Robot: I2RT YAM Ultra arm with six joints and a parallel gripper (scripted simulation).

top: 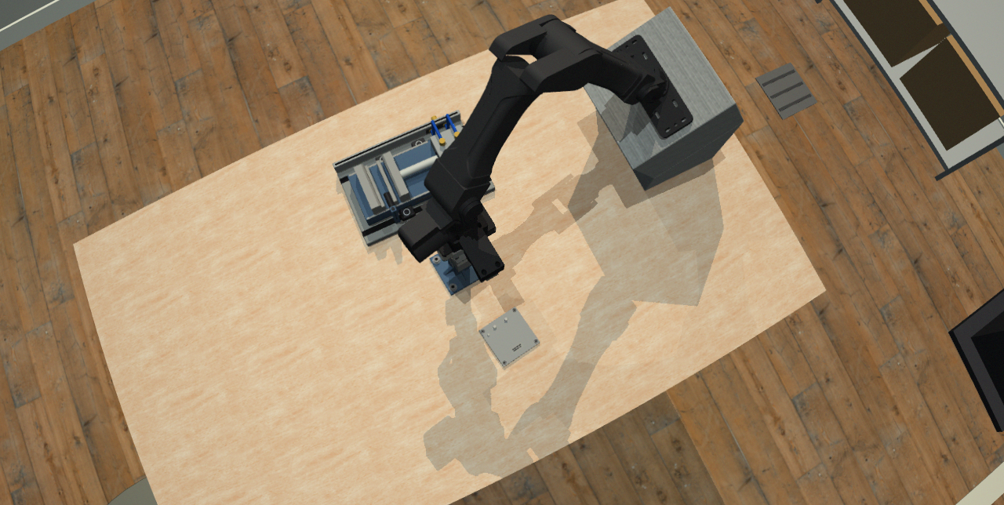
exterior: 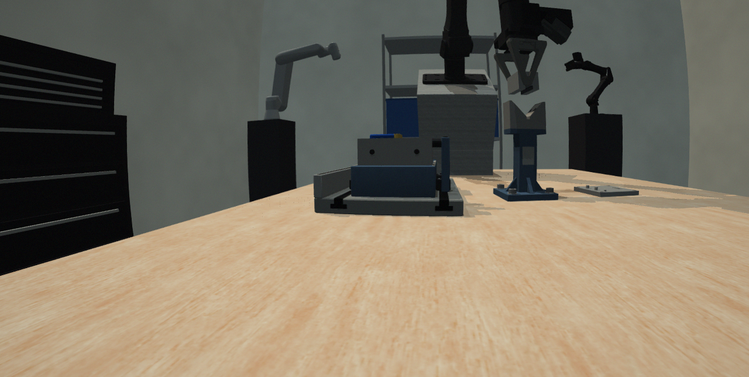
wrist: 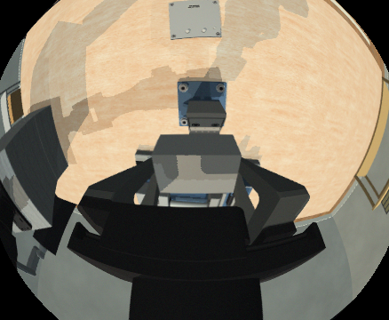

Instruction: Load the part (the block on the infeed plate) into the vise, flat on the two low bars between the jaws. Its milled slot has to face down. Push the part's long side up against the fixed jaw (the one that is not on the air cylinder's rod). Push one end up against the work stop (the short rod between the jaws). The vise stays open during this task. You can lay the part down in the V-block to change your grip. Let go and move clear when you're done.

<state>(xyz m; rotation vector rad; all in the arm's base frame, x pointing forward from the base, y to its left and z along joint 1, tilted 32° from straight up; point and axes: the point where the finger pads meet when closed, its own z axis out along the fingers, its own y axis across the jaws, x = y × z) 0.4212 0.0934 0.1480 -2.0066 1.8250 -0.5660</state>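
Right now my hand is 12 cm short of the fixed jaw, 21 cm to the left of it and 12 cm above it. Also, from my hand: part (1 cm below); then work stop rod (9 cm ahead, 16 cm to the right, 11 cm below); then air cylinder (8 cm behind, 21 cm to the right, 12 cm below).
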